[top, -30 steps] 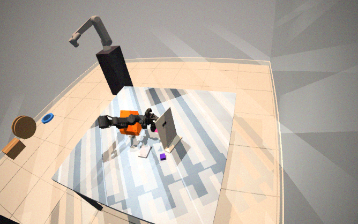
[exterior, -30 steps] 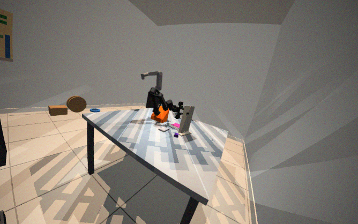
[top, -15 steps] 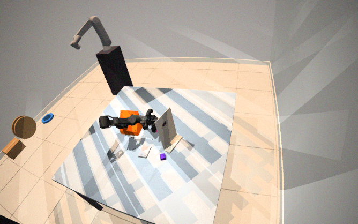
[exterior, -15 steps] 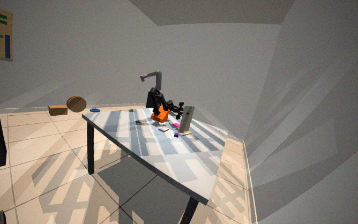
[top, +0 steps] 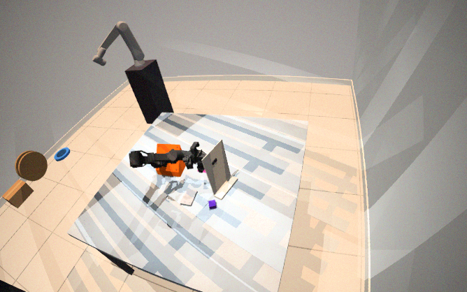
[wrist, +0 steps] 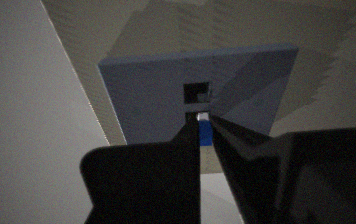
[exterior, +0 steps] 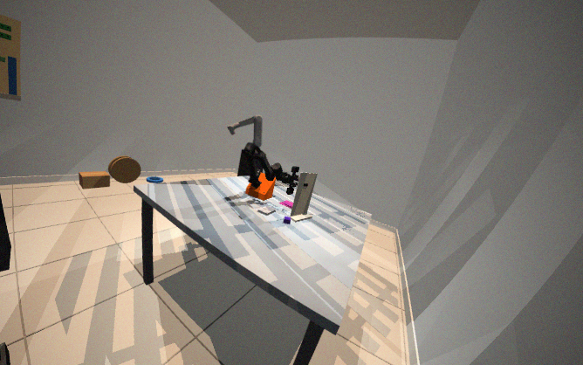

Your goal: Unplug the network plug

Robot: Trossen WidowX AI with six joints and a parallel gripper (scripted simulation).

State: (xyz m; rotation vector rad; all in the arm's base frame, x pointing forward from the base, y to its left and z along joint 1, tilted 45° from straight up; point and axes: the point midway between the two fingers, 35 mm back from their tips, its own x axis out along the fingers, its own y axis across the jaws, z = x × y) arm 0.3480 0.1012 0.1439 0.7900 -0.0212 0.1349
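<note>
Now: the magenta marked square 14 cm behind my gripper tip, 13 cm to the left of it and 22 cm below it. Round my gripper tip: small purple cube 2 cm ahead, 15 cm to the right, 20 cm below; network plug right at my gripper tip; upright grey panel 2 cm ahead, 1 cm to the right, 8 cm below.
</note>
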